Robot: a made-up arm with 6 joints.
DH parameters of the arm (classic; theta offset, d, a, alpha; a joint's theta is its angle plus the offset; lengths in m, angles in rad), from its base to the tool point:
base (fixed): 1.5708 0.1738 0 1.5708
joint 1: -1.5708 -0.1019 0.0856 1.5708
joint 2: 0 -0.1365 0.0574 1.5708
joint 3: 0 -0.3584 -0.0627 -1.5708
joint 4: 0 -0.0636 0.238 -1.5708
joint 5: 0.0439 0 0.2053 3.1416
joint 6: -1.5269 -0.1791 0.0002 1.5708
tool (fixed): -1.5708 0.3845 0 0
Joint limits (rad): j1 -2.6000..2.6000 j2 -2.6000..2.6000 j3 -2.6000..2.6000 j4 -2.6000..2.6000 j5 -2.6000..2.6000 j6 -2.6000..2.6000
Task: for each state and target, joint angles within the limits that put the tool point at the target. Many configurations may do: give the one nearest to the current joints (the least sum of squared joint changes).
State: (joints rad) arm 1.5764 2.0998 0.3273 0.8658 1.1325 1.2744
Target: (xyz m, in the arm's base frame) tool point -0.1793 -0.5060 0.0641
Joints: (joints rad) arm 2.4610 1.5565 0.3546 0.5059 1.1890 0.8423
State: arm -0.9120 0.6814 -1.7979 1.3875 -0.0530 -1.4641
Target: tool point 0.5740 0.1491 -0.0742
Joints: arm -0.9790 0.6611 -2.5339 1.1469 -0.4638 -1.2698
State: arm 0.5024 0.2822 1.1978 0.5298 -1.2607 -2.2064
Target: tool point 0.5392 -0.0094 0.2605
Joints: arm 0.4644 -0.3243 1.1529 0.4769 -1.2124 -2.1158
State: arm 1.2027 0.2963 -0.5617 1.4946 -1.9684 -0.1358
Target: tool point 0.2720 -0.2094 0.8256
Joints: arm 0.7041 0.8867 -0.2282 1.4423 -1.8852 0.3316
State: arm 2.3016 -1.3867 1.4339 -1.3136 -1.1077 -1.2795
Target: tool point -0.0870 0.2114 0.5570
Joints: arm 2.6000 -1.6036 1.5386 -1.7218 -0.9506 -0.9240
